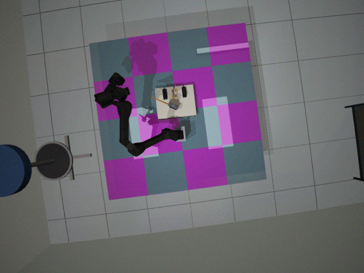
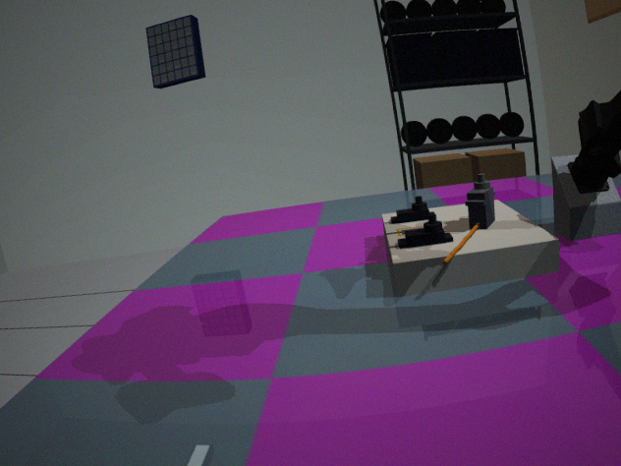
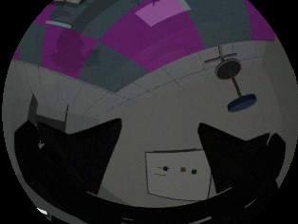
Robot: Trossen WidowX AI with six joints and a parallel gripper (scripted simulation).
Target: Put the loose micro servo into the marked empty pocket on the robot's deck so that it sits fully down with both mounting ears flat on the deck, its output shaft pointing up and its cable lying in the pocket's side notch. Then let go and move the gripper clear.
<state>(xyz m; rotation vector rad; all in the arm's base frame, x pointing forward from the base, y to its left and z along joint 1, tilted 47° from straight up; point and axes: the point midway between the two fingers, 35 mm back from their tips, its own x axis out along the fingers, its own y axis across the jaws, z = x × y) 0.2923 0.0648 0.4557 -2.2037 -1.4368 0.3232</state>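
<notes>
My gripper tip is 390 mm to the left of the beige deck, 320 mm above it and 90 mm past it.
</notes>
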